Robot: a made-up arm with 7 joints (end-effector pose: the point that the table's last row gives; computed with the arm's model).
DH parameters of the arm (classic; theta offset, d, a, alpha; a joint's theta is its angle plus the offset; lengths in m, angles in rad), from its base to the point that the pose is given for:
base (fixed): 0 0.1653 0 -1.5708
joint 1: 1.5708 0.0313 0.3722 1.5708
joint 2: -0.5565 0 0.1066 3.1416
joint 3: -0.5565 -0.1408 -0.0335 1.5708
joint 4: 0 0.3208 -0.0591 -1.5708
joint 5: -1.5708 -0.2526 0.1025 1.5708
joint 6: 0 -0.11 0.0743 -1.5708
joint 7: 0 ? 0.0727 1.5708
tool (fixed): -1.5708 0.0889 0 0
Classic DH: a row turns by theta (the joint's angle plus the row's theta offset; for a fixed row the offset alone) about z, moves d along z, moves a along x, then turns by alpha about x.
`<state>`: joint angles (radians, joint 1 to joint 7).
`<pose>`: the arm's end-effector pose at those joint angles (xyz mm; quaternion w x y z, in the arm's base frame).
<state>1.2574 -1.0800 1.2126 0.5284 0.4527 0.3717 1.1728</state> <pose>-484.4 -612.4 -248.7 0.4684 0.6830 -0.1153 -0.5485</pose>
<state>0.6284 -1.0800 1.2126 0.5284 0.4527 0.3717 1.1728</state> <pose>-148.2 -612.4 -454.4 0.4097 0.8192 -0.2546 -0.3103</pose>
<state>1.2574 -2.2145 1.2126 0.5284 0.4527 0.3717 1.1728</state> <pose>189.3 -436.7 -30.3 0.7885 0.5574 0.1610 -0.2041</pose>
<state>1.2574 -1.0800 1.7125 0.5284 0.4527 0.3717 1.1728</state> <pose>-213.4 -653.6 -160.8 0.6350 0.6532 0.0071 -0.4125</pose>
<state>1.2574 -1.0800 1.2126 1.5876 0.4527 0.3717 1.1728</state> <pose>-614.5 -569.4 30.0 0.5480 0.5901 -0.5336 -0.2586</pose>
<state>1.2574 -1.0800 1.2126 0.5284 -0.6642 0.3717 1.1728</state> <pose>-694.3 -478.9 -489.2 0.0459 -0.7900 0.2824 0.5423</pose>
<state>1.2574 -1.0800 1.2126 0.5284 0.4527 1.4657 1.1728</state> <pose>-521.9 -447.3 -142.6 0.4553 0.2971 -0.4608 -0.7015</pose>
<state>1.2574 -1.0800 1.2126 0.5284 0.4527 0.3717 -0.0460</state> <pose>-539.7 -547.4 -348.7 0.0069 -0.8281 0.4085 0.3838</pose>
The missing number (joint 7, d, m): -0.0534
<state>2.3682 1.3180 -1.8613 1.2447 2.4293 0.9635 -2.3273</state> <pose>-366.6 -54.4 102.2 0.1303 -0.9254 -0.2925 0.2026</pose>
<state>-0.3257 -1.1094 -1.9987 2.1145 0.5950 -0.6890 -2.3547</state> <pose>29.5 231.4 -83.0 0.4815 0.6116 0.5301 -0.3363</pose>
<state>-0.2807 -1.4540 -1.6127 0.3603 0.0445 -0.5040 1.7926</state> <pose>549.4 481.3 -175.5 0.6398 -0.7335 0.2066 -0.0998</pose>
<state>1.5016 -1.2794 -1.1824 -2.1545 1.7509 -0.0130 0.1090</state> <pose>33.9 211.0 38.2 0.5742 -0.7493 -0.2335 -0.2330</pose>
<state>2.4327 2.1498 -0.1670 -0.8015 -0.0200 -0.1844 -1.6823</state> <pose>-426.1 -318.7 138.4 0.1751 0.0975 -0.5151 -0.8334</pose>
